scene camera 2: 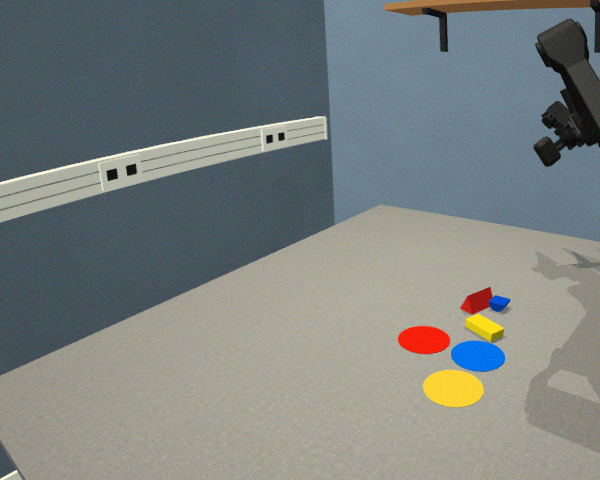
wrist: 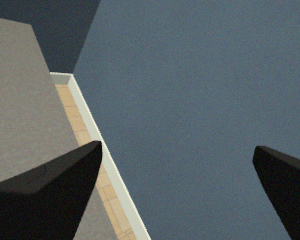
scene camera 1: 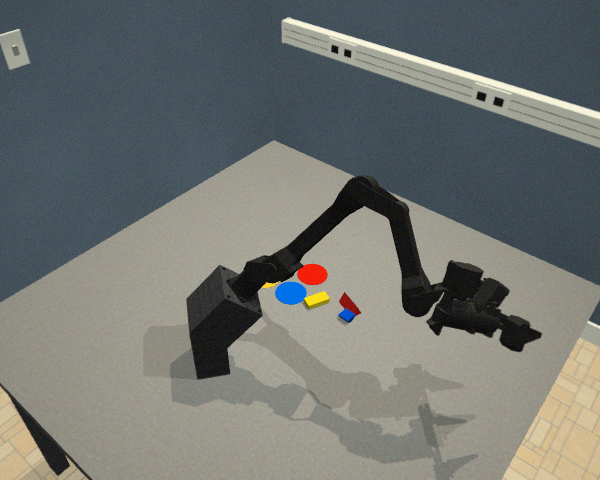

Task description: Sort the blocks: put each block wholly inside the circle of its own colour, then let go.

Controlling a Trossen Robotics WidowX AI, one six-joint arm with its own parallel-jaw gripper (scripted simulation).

Scene:
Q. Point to a red circle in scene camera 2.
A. At 421, 339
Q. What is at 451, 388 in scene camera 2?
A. A yellow circle.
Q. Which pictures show my gripper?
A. Scene camera 2, the wrist view and scene camera 1: all of them.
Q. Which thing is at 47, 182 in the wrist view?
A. My gripper.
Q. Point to a blue circle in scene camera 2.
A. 480, 356

